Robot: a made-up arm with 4 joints.
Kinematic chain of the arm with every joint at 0, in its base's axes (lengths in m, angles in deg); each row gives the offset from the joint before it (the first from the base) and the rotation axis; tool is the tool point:
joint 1: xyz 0 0 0.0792 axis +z
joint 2: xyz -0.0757 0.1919 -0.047 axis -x
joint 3: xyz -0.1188 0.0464 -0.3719 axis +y
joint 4: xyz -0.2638 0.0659 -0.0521 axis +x
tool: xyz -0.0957 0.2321 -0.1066
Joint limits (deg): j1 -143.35..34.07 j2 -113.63..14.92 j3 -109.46..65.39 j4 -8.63..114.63
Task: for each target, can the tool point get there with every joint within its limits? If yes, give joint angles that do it. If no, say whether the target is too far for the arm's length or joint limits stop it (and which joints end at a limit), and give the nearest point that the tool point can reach.
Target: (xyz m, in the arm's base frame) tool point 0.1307 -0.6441 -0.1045
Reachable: no: joint limits stop it (at a limit: joint 1, joint 3, joint 4) | nearest point 0.4384 -0.7678 -0.2005 | short by 0.345 m
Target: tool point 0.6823 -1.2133 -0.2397
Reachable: no: too far | nearest point 0.5931 -0.7766 -0.1474 | short by 0.455 m
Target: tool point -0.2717 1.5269 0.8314
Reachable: no: too far | nearest point -0.1659 0.9324 0.4730 | short by 0.702 m
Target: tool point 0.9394 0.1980 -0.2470
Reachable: yes | joints -84.32 -42.96 -95.92 24.33
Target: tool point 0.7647 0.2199 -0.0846
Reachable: yes | joints -116.85 -13.54 46.66 5.02
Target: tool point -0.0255 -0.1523 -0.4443
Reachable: no: joint limits stop it (at a limit: joint 1, joint 2, joint 3, joint 4) | nearest point 0.1175 -0.3365 -0.6767 | short by 0.329 m
